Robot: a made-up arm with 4 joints.
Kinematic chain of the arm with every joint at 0, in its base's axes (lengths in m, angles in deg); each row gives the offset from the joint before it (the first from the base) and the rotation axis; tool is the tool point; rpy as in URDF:
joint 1: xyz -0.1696 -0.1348 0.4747 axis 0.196 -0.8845 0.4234
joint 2: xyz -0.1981 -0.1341 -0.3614 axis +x
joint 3: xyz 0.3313 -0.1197 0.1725 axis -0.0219 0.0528 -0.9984
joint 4: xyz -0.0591 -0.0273 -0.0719 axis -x
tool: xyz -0.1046 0.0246 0.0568 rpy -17 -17.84 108.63
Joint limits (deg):
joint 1: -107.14..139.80
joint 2: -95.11..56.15
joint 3: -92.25..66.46
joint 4: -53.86..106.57
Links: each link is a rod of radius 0.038 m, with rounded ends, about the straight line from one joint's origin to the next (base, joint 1, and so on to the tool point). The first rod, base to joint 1, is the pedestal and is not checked.
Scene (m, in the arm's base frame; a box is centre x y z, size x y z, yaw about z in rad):
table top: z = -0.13
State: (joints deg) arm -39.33 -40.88 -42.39 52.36
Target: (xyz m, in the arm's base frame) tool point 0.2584 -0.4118 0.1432
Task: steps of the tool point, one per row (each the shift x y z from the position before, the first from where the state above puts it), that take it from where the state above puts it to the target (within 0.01 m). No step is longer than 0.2 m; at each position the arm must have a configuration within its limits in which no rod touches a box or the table.
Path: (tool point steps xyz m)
1: 0.0300 -0.0697 -0.0484
2: 0.0541 -0.0581 -0.0638
3: 0.0853 -0.0365 -0.0688
4: 0.1164 -0.0054 -0.0585
5: 0.1385 0.0318 -0.0317
6: 0.1439 0.0704 0.0083

